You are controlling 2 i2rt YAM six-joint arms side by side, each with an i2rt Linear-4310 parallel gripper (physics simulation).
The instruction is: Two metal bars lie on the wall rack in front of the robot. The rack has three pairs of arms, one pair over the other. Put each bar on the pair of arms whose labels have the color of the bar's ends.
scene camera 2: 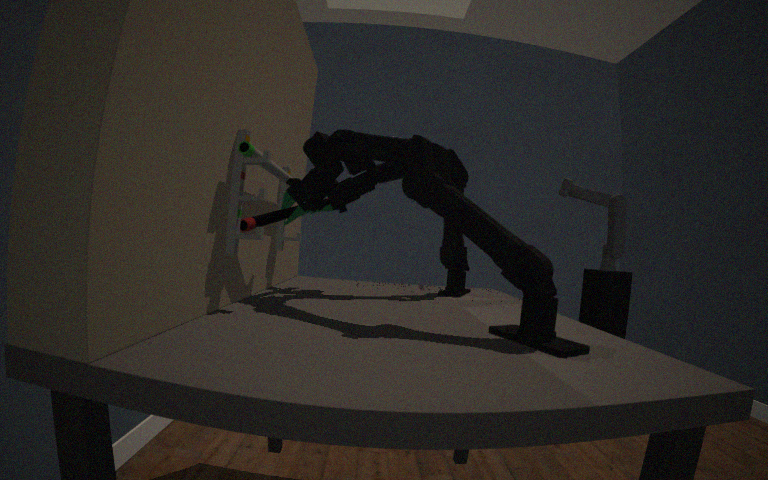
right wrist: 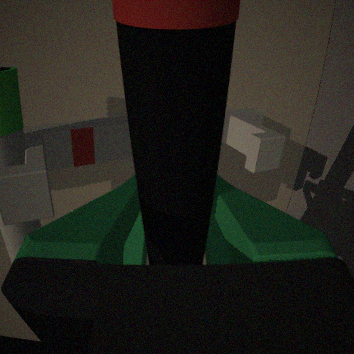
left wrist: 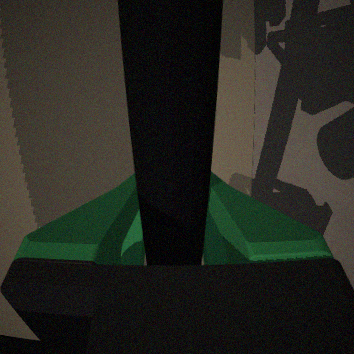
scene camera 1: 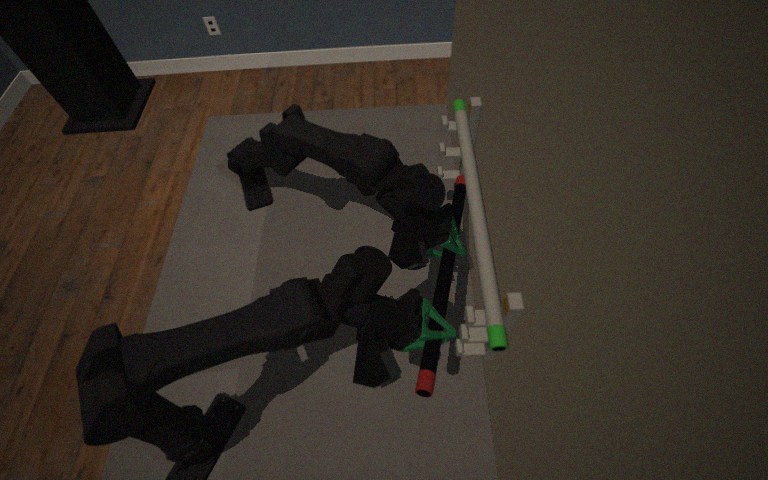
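Seen in the pictures: left gripper, fingertip midpoint: (scene camera 2: 282, 220) (left wrist: 172, 178) (scene camera 1: 459, 256); right gripper, fingertip midpoint: (scene camera 1: 450, 336); left arm's base, origin of the base link: (scene camera 2: 535, 341) (scene camera 1: 254, 181); right arm's base, origin of the base link: (scene camera 2: 455, 293) (scene camera 1: 205, 447).
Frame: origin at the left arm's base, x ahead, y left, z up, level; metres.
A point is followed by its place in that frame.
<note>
A black bar with red ends (scene camera 1: 443, 285) {x 0.301, y -0.593, z 0.242 m} (scene camera 2: 273, 218) {x 0.400, y -0.419, z 0.187 m} (left wrist: 172, 125) {x 0.322, y -0.544, z 0.227 m} (right wrist: 175, 110) {x 0.214, y -0.704, z 0.264 m} is held in front of the wall rack (scene camera 1: 514, 301) {x 0.351, y -0.698, z 0.356 m} (scene camera 2: 232, 195) (right wrist: 107, 142) {x 0.344, y -0.694, z 0.246 m}, slanted in scene camera 1. My left gripper (scene camera 1: 453, 246) {x 0.369, y -0.525, z 0.188 m} (left wrist: 172, 178) {x 0.369, y -0.525, z 0.188 m} is shut on it, and my right gripper (scene camera 1: 444, 330) {x 0.277, y -0.677, z 0.233 m} (right wrist: 175, 178) {x 0.277, y -0.677, z 0.233 m} is shut on it nearer its lower red end. A white bar with green ends (scene camera 1: 480, 226) {x 0.379, y -0.551, z 0.322 m} (scene camera 2: 271, 165) {x 0.417, y -0.409, z 0.306 m} lies on the top pair of arms, beside the orange label (scene camera 2: 247, 138) {x 0.479, y -0.304, z 0.338 m}. The red label (scene camera 2: 242, 176) (right wrist: 83, 146) is at the middle, the green label (scene camera 2: 239, 213) {x 0.478, y -0.306, z 0.187 m} at the bottom.
The rack hangs on a beige wall panel (scene camera 1: 623, 226) {x 0.343, y -0.757, z 0.627 m} (scene camera 2: 186, 141) {x 0.570, y -0.103, z 0.278 m} at the table's (scene camera 2: 396, 384) {x 0.305, y 0.120, z 0.000 m} edge. Its stubby arms jut out close to the black bar's lower part in scene camera 1. A dark pedestal (scene camera 1: 84, 67) (scene camera 2: 604, 300) stands behind the table.
</note>
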